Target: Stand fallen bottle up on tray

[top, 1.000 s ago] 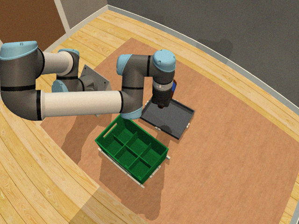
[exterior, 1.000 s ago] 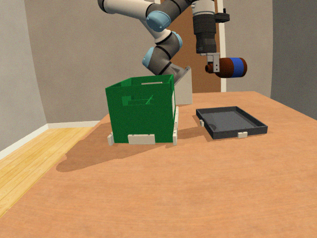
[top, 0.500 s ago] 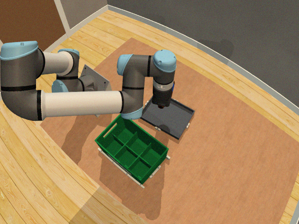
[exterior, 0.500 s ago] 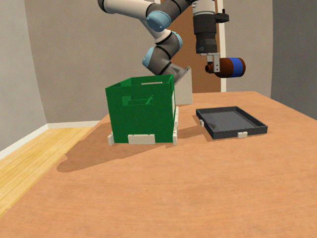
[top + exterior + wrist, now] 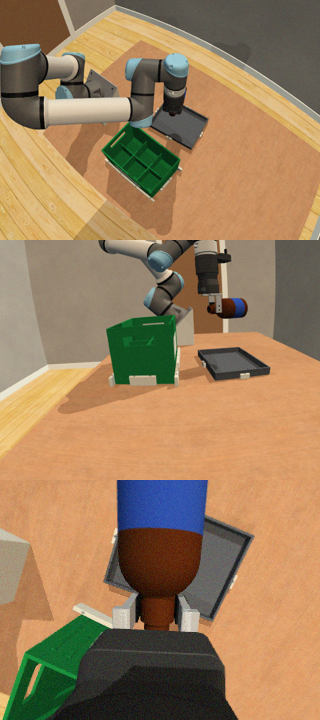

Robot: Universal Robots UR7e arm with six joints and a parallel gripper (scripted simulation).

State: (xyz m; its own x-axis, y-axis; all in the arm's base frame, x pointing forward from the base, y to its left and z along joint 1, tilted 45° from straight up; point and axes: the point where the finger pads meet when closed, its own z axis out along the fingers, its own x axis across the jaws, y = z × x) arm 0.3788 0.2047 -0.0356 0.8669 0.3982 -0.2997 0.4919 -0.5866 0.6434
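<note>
Right now the bottle is 40 mm to the left of my hand, 20 mm behind it and 10 mm below it. Round my hand: green crate 240 mm to the right, 120 mm below, 30 mm ahead; dark grey tray 190 mm below, 50 mm to the left.
</note>
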